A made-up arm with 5 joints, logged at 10 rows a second.
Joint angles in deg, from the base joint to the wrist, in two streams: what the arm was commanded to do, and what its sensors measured. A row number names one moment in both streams.
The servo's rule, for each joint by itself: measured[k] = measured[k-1] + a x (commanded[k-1-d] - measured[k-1]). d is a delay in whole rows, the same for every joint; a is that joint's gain. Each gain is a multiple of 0.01, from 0.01 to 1. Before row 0 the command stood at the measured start. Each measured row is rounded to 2 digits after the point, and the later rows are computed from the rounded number. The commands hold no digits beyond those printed.
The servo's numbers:
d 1
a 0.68 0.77 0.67 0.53 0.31
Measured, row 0:
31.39, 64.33, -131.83, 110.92, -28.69
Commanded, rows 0 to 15:
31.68, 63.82, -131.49, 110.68, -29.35
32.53, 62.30, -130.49, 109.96, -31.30
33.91, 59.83, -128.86, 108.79, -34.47
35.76, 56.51, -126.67, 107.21, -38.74
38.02, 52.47, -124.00, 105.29, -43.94
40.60, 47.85, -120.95, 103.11, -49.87
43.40, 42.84, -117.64, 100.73, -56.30
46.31, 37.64, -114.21, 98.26, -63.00
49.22, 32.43, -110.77, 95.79, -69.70
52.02, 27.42, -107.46, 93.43, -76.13
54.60, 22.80, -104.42, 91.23, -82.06
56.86, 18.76, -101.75, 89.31, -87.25
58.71, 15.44, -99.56, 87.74, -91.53
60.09, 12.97, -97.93, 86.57, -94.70
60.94, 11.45, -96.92, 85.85, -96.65
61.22, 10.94, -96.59, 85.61, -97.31
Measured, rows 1 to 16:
31.39, 64.33, -131.83, 110.92, -28.69
31.59, 63.94, -131.60, 110.79, -28.89
32.23, 62.68, -130.86, 110.35, -29.64
33.37, 60.49, -129.52, 109.52, -31.14
35.00, 57.43, -127.61, 108.30, -33.50
37.05, 53.61, -125.19, 106.70, -36.74
39.46, 49.17, -122.35, 104.80, -40.81
42.14, 44.30, -119.19, 102.64, -45.61
44.98, 39.17, -115.85, 100.32, -51.00
47.86, 33.98, -112.45, 97.92, -56.80
50.69, 28.93, -109.11, 95.54, -62.79
53.35, 24.21, -105.97, 93.26, -68.76
55.74, 20.01, -103.14, 91.17, -74.49
57.76, 16.49, -100.74, 89.35, -79.77
59.34, 13.78, -98.86, 87.88, -84.40
60.43, 11.99, -97.56, 86.80, -88.20

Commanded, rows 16 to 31:
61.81, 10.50, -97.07, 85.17, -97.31
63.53, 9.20, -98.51, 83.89, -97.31
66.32, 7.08, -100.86, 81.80, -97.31
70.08, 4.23, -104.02, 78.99, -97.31
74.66, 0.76, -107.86, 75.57, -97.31
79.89, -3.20, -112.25, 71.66, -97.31
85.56, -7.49, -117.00, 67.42, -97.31
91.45, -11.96, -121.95, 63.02, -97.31
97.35, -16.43, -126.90, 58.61, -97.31
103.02, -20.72, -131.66, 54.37, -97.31
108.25, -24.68, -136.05, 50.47, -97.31
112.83, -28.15, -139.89, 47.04, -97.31
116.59, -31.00, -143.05, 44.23, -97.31
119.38, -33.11, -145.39, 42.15, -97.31
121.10, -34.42, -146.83, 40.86, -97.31
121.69, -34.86, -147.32, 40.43, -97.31
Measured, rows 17 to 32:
60.97, 11.18, -96.91, 86.17, -91.02
61.54, 10.66, -97.02, 85.64, -92.97
62.89, 9.54, -98.02, 84.71, -94.32
65.22, 7.65, -99.92, 83.17, -95.25
68.52, 5.02, -102.67, 80.95, -95.89
72.70, 1.74, -106.15, 78.10, -96.33
77.59, -2.06, -110.24, 74.69, -96.63
83.01, -6.24, -114.77, 70.84, -96.84
88.75, -10.64, -119.58, 66.70, -96.99
94.60, -15.10, -124.48, 62.41, -97.09
100.33, -19.43, -129.29, 58.15, -97.16
105.72, -23.47, -133.82, 54.08, -97.21
110.55, -27.07, -137.89, 50.35, -97.24
114.66, -30.10, -141.35, 47.11, -97.26
117.87, -32.42, -144.06, 44.48, -97.28
120.07, -33.96, -145.92, 42.56, -97.29

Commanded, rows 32 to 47:
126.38, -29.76, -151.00, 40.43, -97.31
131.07, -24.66, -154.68, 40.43, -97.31
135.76, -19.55, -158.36, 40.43, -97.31
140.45, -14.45, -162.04, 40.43, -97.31
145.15, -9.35, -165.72, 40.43, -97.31
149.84, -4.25, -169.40, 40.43, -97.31
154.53, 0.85, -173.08, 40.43, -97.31
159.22, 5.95, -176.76, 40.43, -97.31
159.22, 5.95, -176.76, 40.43, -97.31
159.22, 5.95, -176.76, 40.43, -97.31
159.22, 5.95, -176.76, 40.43, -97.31
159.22, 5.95, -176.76, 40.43, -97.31
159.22, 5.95, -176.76, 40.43, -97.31
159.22, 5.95, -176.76, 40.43, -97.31
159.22, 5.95, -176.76, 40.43, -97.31
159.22, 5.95, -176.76, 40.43, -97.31
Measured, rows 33 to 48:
121.17, -34.65, -146.86, 41.43, -97.30
124.71, -30.88, -149.63, 40.90, -97.30
129.03, -26.09, -153.01, 40.65, -97.30
133.61, -21.05, -156.59, 40.53, -97.30
138.26, -15.97, -160.24, 40.48, -97.30
142.95, -10.87, -163.91, 40.45, -97.30
147.64, -5.77, -167.59, 40.44, -97.30
152.33, -0.67, -171.27, 40.43, -97.30
157.02, 4.43, -174.95, 40.43, -97.30
158.52, 5.60, -176.16, 40.43, -97.30
159.00, 5.87, -176.56, 40.43, -97.30
159.15, 5.93, -176.69, 40.43, -97.30
159.20, 5.95, -176.74, 40.43, -97.30
159.21, 5.95, -176.75, 40.43, -97.30
159.22, 5.95, -176.76, 40.43, -97.30
159.22, 5.95, -176.76, 40.43, -97.30

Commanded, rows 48 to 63:
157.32, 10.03, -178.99, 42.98, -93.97
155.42, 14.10, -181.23, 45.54, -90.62
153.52, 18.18, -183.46, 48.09, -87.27
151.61, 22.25, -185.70, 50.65, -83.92
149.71, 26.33, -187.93, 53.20, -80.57
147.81, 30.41, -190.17, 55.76, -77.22
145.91, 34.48, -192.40, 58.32, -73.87
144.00, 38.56, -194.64, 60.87, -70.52
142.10, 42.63, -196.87, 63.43, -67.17
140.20, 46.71, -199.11, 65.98, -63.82
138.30, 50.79, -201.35, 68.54, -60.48
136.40, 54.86, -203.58, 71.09, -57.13
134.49, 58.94, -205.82, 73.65, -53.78
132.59, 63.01, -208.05, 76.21, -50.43
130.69, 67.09, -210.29, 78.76, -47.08
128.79, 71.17, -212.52, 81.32, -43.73
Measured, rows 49 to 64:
159.22, 5.95, -176.76, 40.43, -97.30
157.93, 9.09, -178.25, 41.78, -96.27
156.22, 12.95, -180.25, 43.77, -94.52
154.38, 16.98, -182.40, 46.06, -92.27
152.50, 21.04, -184.61, 48.49, -89.68
150.60, 25.11, -186.83, 50.99, -86.86
148.70, 29.19, -189.07, 53.52, -83.87
146.80, 33.26, -191.30, 56.06, -80.77
144.90, 37.34, -193.54, 58.61, -77.59
143.00, 41.41, -195.77, 61.16, -74.36
141.10, 45.49, -198.01, 63.71, -71.09
139.20, 49.57, -200.25, 66.27, -67.80
137.30, 53.64, -202.48, 68.82, -64.49
135.39, 57.72, -204.72, 71.38, -61.17
133.49, 61.79, -206.95, 73.94, -57.84
131.59, 65.87, -209.19, 76.49, -54.50

